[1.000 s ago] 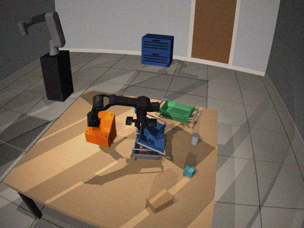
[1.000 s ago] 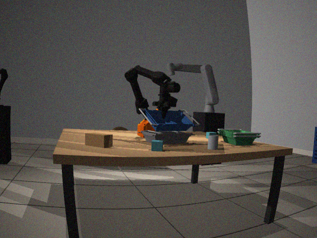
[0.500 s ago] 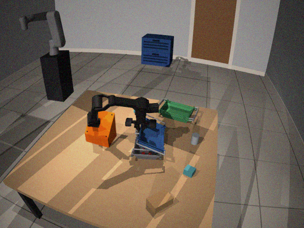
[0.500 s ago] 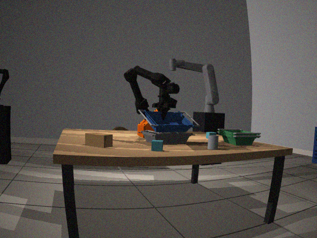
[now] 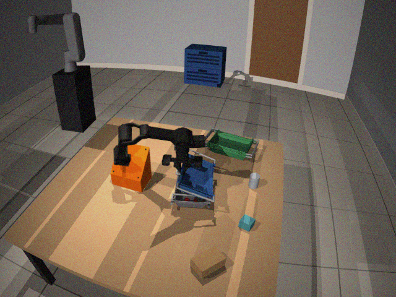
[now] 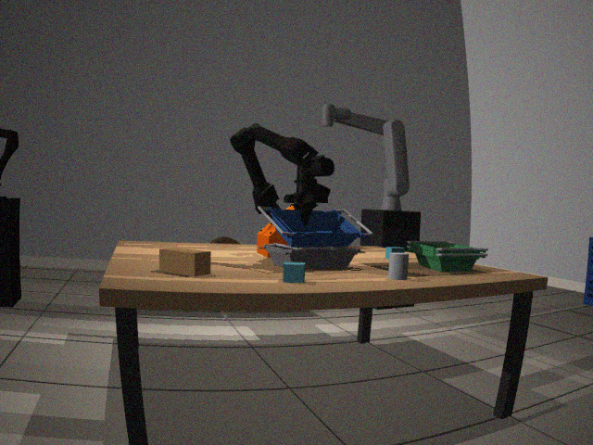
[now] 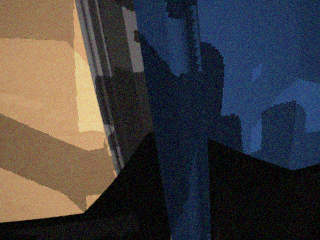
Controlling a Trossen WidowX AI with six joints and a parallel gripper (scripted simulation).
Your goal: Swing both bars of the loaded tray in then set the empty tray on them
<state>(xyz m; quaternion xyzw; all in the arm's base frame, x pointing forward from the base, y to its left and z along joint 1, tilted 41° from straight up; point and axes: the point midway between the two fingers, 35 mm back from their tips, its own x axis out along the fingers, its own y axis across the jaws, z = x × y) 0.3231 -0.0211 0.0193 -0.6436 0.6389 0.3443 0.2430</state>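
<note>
Right now the blue tray is 7 cm ahead of my gripper tip and 1 cm to the left of it. Also, from my gripper tip: tan box 20 cm ahead, 42 cm to the right, 9 cm below; then grey cylinder 36 cm ahead, 14 cm to the left, 9 cm below.
</note>
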